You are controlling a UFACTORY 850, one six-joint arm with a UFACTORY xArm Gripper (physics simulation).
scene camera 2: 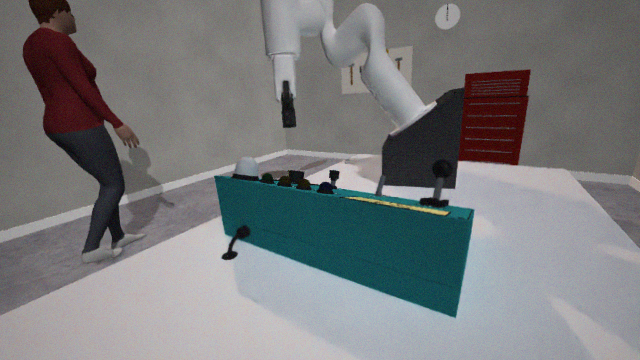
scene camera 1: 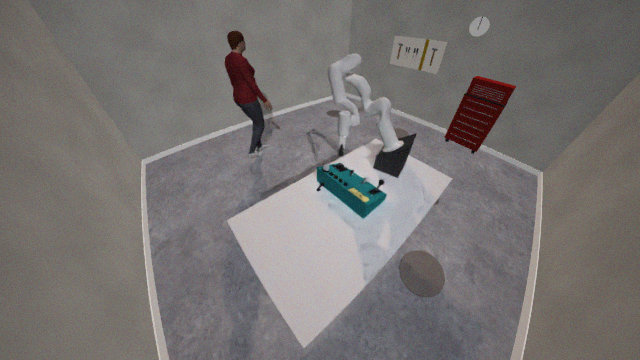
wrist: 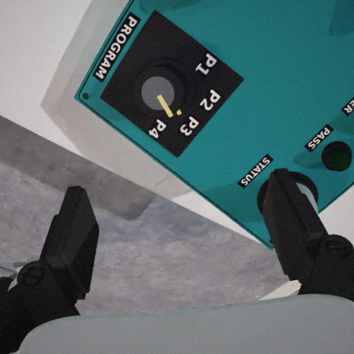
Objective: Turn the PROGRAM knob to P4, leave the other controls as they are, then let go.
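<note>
The teal console stands on the white table. Its black PROGRAM knob is at one end. In the wrist view the knob's yellow line points toward P3, with a small yellow mark beside that label; P4 is the neighbouring label. My gripper is open and empty, high above the knob end of the console and touching nothing. In the wrist view the knob lies beyond the fingertips, and the right finger partly covers the STATUS lamp.
The MODE lever stands near the knob. A white dome, small round buttons, a ball-topped lever and a side crank are on the console. A person stands beyond the table.
</note>
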